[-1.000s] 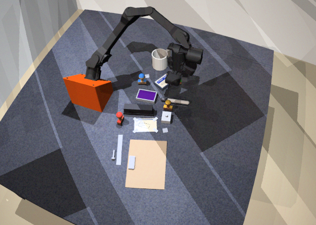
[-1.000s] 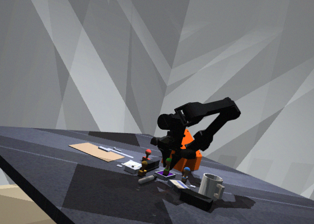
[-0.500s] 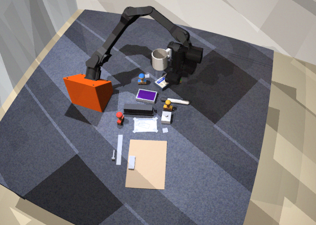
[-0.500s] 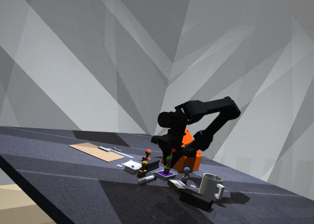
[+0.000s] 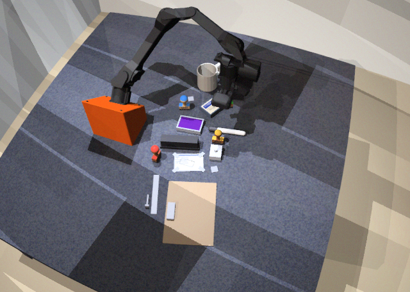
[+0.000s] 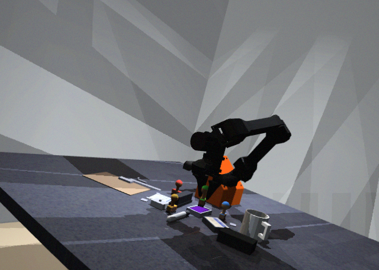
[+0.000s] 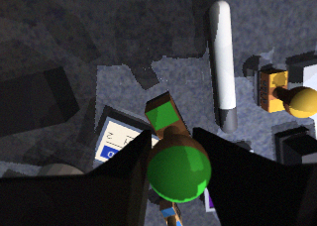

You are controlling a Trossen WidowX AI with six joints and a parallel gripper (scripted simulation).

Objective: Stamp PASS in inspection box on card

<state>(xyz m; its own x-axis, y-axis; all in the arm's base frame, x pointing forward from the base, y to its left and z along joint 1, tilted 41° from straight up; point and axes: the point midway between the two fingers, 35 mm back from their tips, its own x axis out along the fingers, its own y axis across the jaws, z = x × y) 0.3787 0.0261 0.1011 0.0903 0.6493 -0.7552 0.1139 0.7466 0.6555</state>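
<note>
Now: the purple ink pad 12 cm behind my gripper tip, 9 cm below it and 6 cm to the right of it. The rest, counted from my gripper tip: yellow-knobbed stamp: 11 cm to the right, 7 cm below, 1 cm behind; then green-knobbed stamp: right at my gripper tip; then white tube: 8 cm below, 6 cm to the right, 1 cm behind.
</note>
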